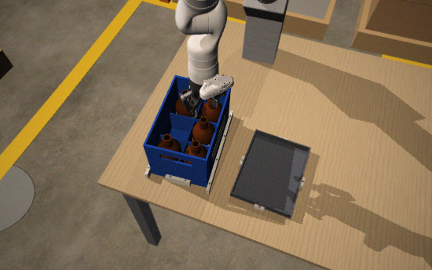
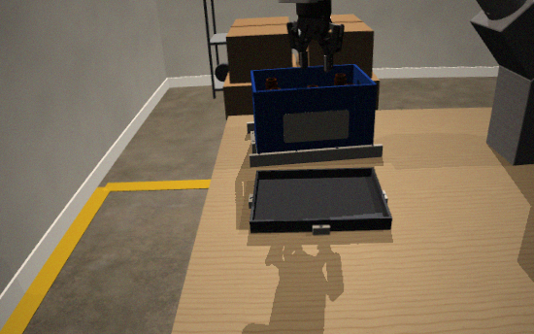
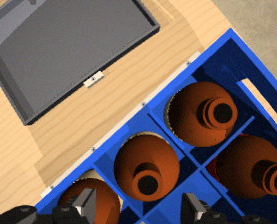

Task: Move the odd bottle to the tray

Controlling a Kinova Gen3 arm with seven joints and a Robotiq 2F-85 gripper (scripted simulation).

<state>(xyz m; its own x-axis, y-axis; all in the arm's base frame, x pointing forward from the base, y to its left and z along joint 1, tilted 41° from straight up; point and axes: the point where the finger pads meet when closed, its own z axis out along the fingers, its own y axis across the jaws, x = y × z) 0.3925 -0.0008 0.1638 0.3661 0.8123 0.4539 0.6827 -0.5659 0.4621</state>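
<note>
My hand is 2 cm short of the blue crate, 4 cm to the left of it and 13 cm above it. The rest, counted from my hand: dark grey tray: 3 cm behind, 23 cm to the left, 20 cm below.
</note>
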